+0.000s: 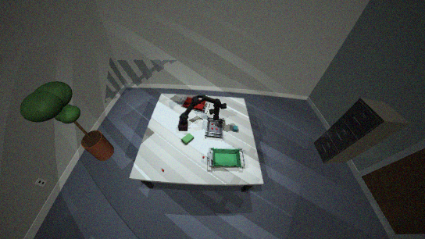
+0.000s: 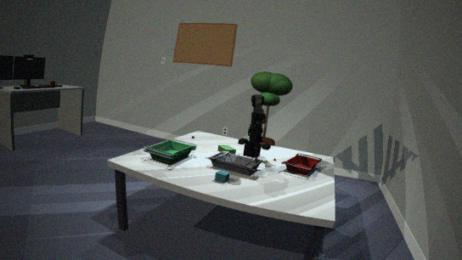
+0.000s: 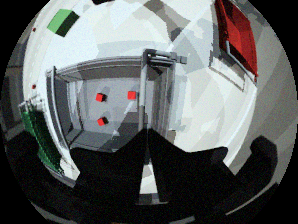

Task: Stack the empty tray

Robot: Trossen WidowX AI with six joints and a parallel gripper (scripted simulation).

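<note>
My gripper tip is now 34 cm to the right of the red tray, 23 cm past it and 4 cm above it. The rest, counted from my gripper tip: teal block 23 cm ahead, 13 cm to the right, 7 cm below; green block 35 cm behind, 21 cm to the right, 7 cm below.
</note>
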